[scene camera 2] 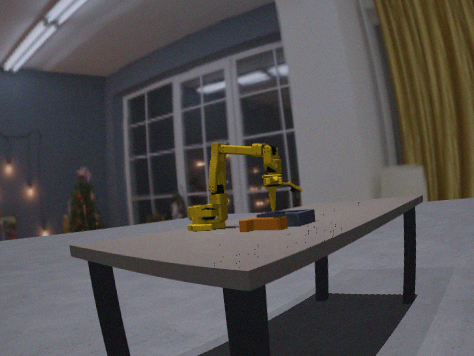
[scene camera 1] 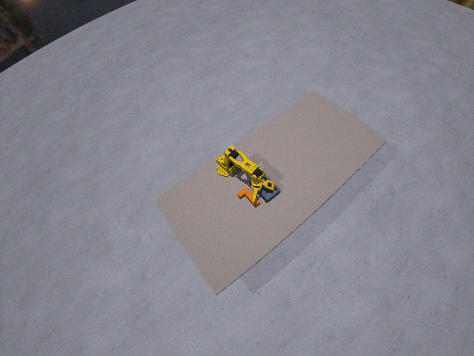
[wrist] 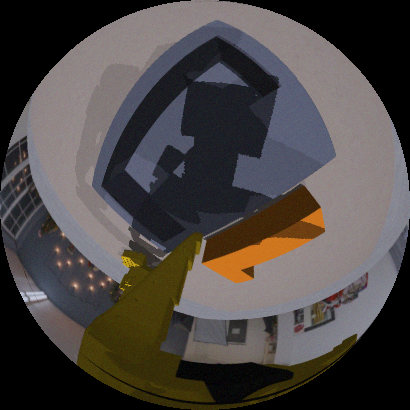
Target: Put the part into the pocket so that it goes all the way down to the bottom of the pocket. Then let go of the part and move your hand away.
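Pixels of known places: hand at its tool point: (scene camera 2: 273, 209) (scene camera 1: 257, 186) (wrist: 201, 241); arm's base at its link origin: (scene camera 2: 212, 229) (scene camera 1: 228, 171) (wrist: 150, 264).
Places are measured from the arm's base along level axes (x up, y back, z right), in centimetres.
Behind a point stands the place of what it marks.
The orange L-shaped part (scene camera 1: 243, 193) {y -17.0, x 3.0, z 3.0 cm} (scene camera 2: 265, 223) {y -21.3, x 1.8, z 2.5 cm} (wrist: 250, 254) {y -19.6, x 3.0, z 0.7 cm} lies flat on the table, outside the pocket and close beside the blue-grey block (scene camera 1: 271, 197) {y -28.0, x 3.2, z -6.3 cm} (scene camera 2: 303, 217) {y -28.0, x 2.1, z -5.8 cm} (wrist: 300, 112). The block's L-shaped pocket faces up and holds no part; dark arm shadow covers much of it. My gripper (scene camera 1: 263, 193) {y -19.4, x 4.8, z -4.2 cm} (scene camera 2: 287, 200) is fully open and empty. Its fixed jaw (wrist: 150, 295) points down, with the tip just above the level of the part and block. The moving jaw is swung far out in scene camera 2 and does not show in the wrist view.
The arm's yellow base (scene camera 1: 223, 168) {y 2.5, x 1.7, z 1.7 cm} (scene camera 2: 206, 216) {y 0.2, x 4.0, z 1.8 cm} stands on the table (scene camera 1: 320, 135) {y -16.8, x 0.0, z -57.9 cm} (scene camera 2: 165, 250) {y -18.6, x 0.0, z 34.2 cm} (wrist: 357, 125), behind the part and block. The block and part are close together, with a narrow gap between them in the wrist view. The table's long edge lies beyond them.
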